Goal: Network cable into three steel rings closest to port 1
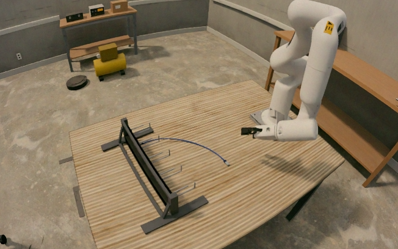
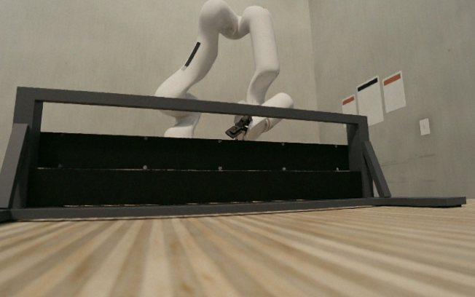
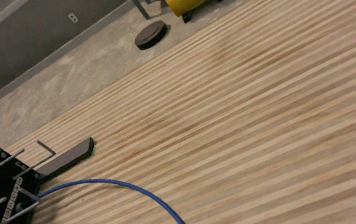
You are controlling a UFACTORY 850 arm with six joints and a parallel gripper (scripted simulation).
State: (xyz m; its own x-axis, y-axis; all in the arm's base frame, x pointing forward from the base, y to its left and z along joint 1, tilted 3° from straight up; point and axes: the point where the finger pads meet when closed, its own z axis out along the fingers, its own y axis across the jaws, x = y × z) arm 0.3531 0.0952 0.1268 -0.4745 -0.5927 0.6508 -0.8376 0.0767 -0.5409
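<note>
The pale plug lies 90 mm ahead of my hand, 20 mm to the right of it and 160 mm below it. Also, from my hand: dark grey rack: 430 mm ahead, 150 mm to the right, 100 mm below.
</note>
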